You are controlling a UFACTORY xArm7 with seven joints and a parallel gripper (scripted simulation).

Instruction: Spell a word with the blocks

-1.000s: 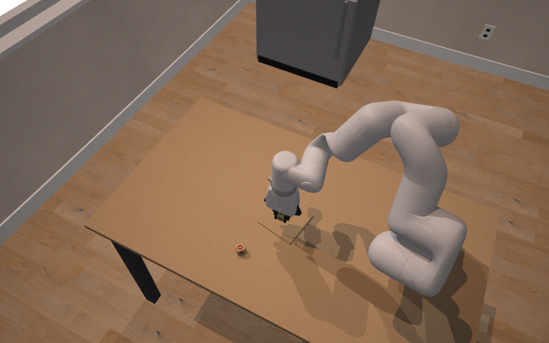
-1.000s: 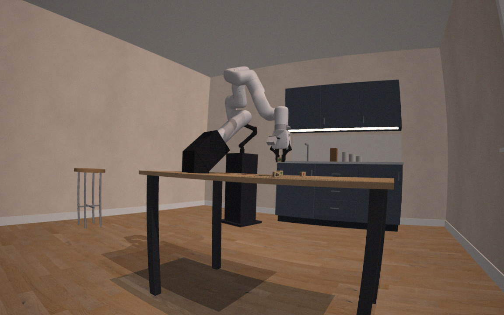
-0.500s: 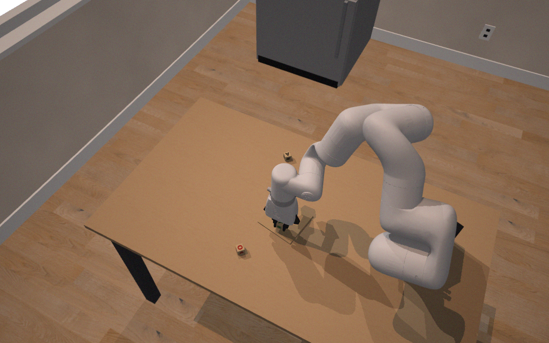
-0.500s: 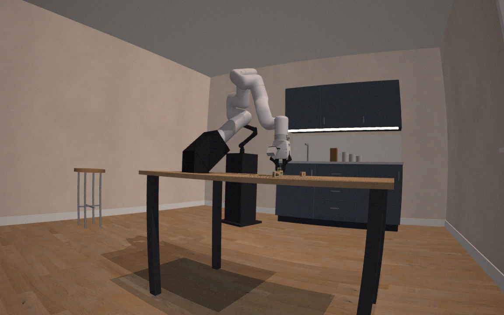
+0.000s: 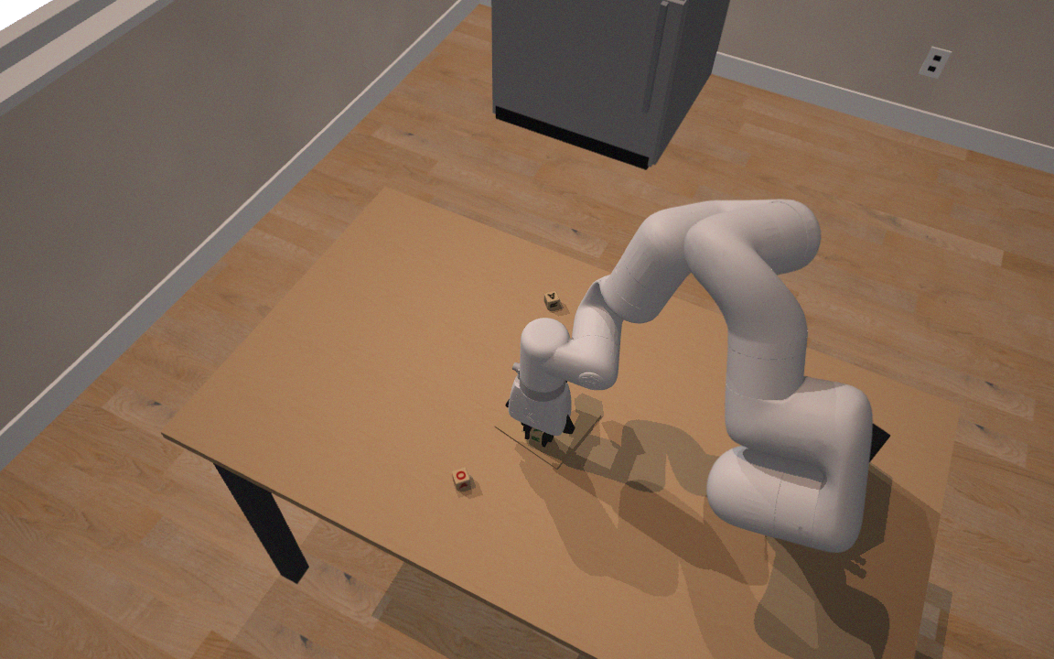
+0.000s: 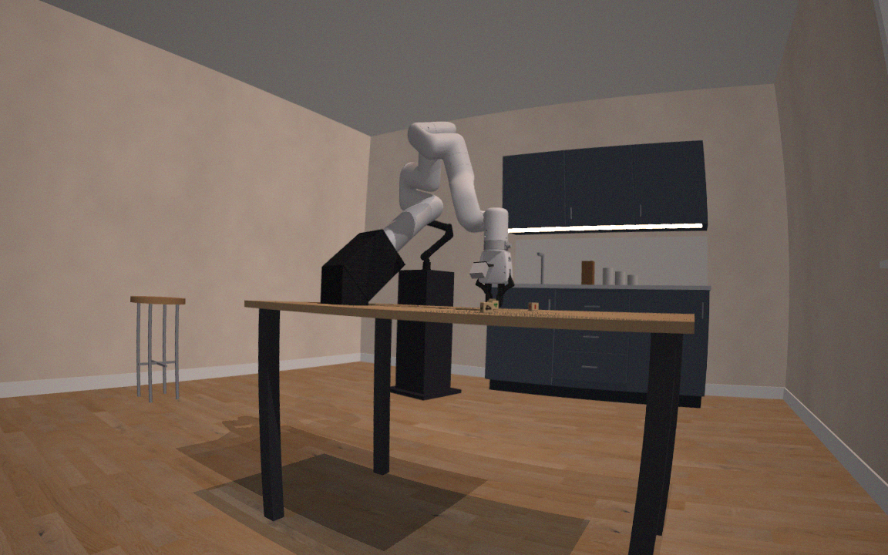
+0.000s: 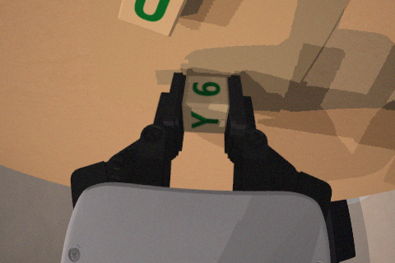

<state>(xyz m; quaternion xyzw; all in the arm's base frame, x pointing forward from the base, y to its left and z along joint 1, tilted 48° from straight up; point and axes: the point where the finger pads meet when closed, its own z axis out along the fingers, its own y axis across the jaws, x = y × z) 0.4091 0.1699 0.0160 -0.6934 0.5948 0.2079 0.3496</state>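
The Y block is 10 mm below my hand. The rest, counted from my hand: mat 40 mm to the right, 30 mm below, 10 mm ahead; then O block 150 mm to the left, 50 mm ahead, 20 mm below; then U block 60 mm to the right, 40 mm ahead, 10 mm below.
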